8 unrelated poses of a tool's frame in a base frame.
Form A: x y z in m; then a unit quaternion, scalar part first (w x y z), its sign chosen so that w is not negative.
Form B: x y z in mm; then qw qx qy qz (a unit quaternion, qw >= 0). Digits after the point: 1 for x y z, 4 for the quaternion.
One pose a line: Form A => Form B
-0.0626 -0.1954 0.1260 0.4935 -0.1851 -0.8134 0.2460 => -62.6 -195.4 126.0 0.4935 -0.1851 -0.8134 0.2460
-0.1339 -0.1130 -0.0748 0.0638 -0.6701 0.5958 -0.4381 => -133.9 -113.0 -74.8 0.0638 -0.6701 0.5958 -0.4381
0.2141 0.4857 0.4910 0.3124 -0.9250 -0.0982 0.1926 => 214.1 485.7 491.0 0.3124 -0.9250 -0.0982 0.1926
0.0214 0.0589 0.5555 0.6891 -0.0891 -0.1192 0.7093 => 21.4 58.9 555.5 0.6891 -0.0891 -0.1192 0.7093
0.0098 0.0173 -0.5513 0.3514 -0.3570 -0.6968 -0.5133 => 9.8 17.3 -551.3 0.3514 -0.3570 -0.6968 -0.5133
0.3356 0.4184 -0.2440 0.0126 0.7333 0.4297 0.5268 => 335.6 418.4 -244.0 0.0126 0.7333 0.4297 0.5268
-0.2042 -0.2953 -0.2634 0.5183 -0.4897 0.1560 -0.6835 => -204.2 -295.3 -263.4 0.5183 -0.4897 0.1560 -0.6835
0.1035 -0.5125 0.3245 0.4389 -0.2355 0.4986 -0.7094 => 103.5 -512.5 324.5 0.4389 -0.2355 0.4986 -0.7094
